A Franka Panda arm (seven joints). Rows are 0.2 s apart.
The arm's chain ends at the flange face. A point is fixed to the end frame.
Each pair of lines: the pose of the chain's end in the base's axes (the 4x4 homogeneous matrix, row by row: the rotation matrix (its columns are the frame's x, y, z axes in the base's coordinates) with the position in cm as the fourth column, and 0 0 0 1 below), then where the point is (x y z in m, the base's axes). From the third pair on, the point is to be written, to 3 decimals.
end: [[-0.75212 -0.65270 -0.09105 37.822], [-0.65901 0.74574 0.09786 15.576], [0.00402 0.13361 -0.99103 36.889], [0 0 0 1]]
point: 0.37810 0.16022 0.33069
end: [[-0.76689 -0.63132 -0.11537 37.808], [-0.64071 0.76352 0.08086 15.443], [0.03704 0.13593 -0.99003 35.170], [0 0 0 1]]
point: 0.37704 0.15815 0.31344
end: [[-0.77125 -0.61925 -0.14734 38.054], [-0.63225 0.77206 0.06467 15.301], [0.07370 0.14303 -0.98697 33.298], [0 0 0 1]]
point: 0.378 0.156 0.295
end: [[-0.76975 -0.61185 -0.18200 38.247], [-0.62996 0.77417 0.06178 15.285], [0.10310 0.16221 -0.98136 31.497], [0 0 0 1]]
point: 0.379 0.156 0.277
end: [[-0.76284 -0.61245 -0.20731 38.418], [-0.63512 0.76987 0.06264 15.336], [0.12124 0.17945 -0.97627 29.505], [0 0 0 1]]
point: 0.380 0.156 0.257
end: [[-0.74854 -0.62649 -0.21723 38.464], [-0.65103 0.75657 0.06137 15.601], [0.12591 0.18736 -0.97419 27.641], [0 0 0 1]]
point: 0.380 0.159 0.238
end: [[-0.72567 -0.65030 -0.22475 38.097], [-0.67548 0.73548 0.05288 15.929], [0.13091 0.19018 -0.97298 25.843], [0 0 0 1]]
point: 0.376 0.162 0.220
